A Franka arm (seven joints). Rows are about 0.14 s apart.
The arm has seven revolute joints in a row. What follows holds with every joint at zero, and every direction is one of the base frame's. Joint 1 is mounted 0.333 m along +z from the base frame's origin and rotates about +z. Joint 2 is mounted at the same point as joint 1 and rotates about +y. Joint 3 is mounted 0.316 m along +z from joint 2 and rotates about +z. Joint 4 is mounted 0.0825 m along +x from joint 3 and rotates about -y. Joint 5 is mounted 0.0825 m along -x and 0.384 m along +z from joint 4 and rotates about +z. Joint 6 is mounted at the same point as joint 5 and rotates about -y. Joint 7 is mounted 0.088 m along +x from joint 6 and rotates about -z. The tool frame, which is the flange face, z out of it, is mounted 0.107 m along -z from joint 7; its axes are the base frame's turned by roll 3.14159, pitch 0 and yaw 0 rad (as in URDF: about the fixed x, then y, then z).
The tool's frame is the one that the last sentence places.
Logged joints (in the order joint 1, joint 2, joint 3, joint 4, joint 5, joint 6, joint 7), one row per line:
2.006, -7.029, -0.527, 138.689, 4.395, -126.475, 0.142
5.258, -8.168, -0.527, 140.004, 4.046, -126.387, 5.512
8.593, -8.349, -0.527, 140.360, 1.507, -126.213, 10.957
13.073, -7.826, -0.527, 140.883, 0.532, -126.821, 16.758
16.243, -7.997, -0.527, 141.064, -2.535, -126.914, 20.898
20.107, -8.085, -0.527, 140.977, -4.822, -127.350, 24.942
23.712, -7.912, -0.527, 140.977, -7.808, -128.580, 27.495
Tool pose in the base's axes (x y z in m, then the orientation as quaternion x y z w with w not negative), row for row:
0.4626, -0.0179, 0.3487, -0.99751, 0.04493, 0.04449, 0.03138
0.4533, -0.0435, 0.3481, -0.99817, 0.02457, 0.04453, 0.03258
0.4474, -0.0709, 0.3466, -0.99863, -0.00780, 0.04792, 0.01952
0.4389, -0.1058, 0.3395, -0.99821, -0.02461, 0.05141, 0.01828
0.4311, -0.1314, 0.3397, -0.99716, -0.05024, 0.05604, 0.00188
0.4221, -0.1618, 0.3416, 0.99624, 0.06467, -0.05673, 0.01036
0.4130, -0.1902, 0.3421, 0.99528, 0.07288, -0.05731, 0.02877
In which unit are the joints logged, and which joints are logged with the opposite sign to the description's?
The joints are logged in degrees. Opposite sign: joint 1, joint 4, joint 6, joint 7.
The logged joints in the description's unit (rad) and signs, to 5 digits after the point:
-0.03501, -0.12268, -0.00920, -2.42058, 0.07671, 2.20741, -0.00248
-0.09177, -0.14256, -0.00920, -2.44353, 0.07062, 2.20587, -0.09620
-0.14998, -0.14572, -0.00920, -2.44974, 0.02630, 2.20283, -0.19124
-0.22817, -0.13659, -0.00920, -2.45887, 0.00929, 2.21344, -0.29248
-0.28349, -0.13957, -0.00920, -2.46203, -0.04424, 2.21507, -0.36474
-0.35093, -0.14111, -0.00920, -2.46051, -0.08416, 2.22268, -0.43532
-0.41385, -0.13809, -0.00920, -2.46051, -0.13628, 2.24414, -0.47988

